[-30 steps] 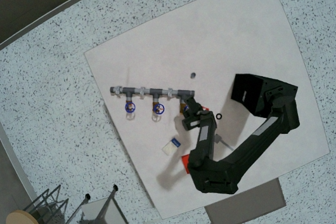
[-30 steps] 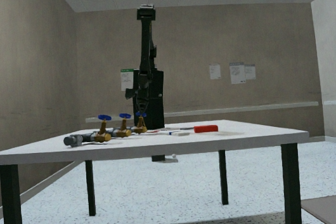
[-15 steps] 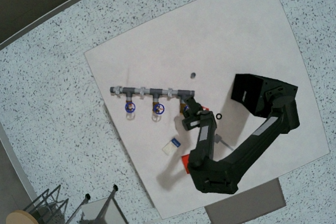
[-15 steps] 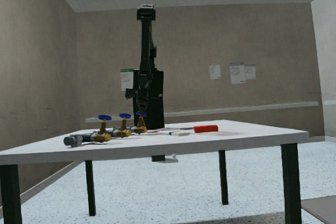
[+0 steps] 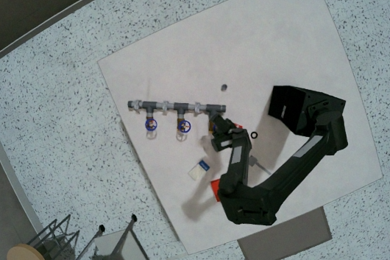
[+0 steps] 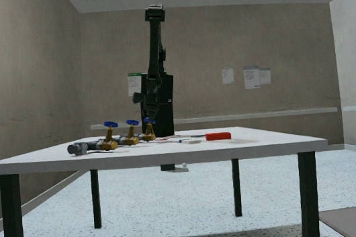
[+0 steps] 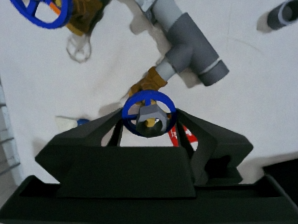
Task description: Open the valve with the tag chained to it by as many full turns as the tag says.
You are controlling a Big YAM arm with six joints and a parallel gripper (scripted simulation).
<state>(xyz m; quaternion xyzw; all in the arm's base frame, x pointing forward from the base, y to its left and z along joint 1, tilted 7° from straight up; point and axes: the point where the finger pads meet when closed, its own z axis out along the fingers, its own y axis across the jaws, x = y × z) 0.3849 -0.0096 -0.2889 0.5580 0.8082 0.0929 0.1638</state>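
Right now my hand is 7 cm past the red tag, 7 cm to the right of it and 11 cm above it. Round my hand: grey object: 10 cm behind, 18 cm to the right, 11 cm below; then red block: 11 cm ahead, 35 cm to the left, 10 cm below; then grey tool: 12 cm behind, 29 cm to the left, 11 cm below.
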